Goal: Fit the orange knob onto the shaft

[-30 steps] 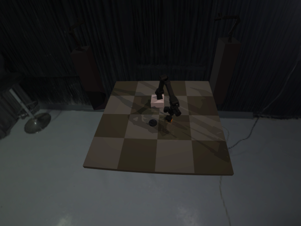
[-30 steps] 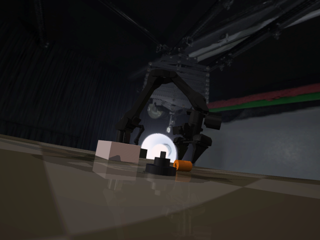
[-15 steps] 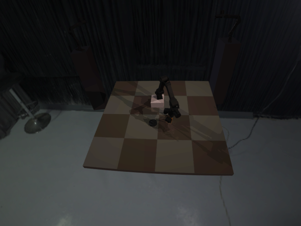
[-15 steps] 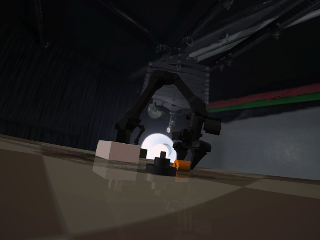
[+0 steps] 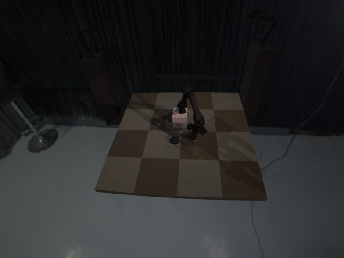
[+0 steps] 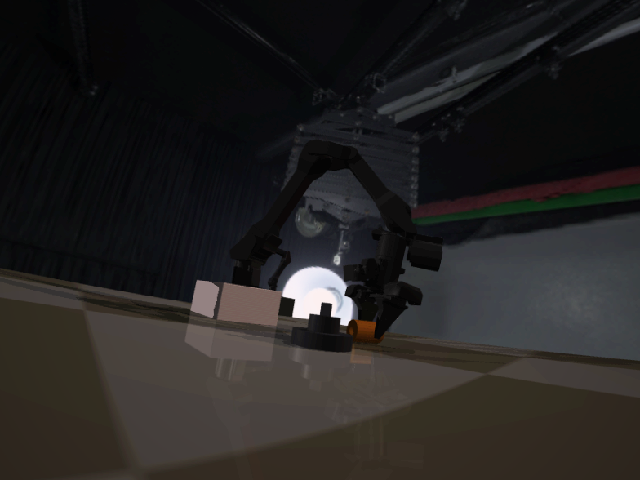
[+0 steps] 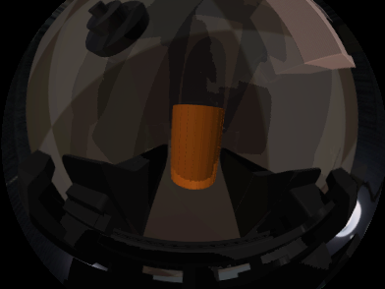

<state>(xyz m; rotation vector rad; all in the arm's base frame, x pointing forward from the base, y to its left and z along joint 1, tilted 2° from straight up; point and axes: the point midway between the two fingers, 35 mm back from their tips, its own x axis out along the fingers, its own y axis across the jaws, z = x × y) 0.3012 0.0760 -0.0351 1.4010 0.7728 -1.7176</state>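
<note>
The dark pedestal is 180 mm to the right of my gripper tip, 20 mm ahead of it and 20 mm above it. From my gripper tip the other things lie so: orange knob: 10 mm to the right, 10 mm above.
</note>
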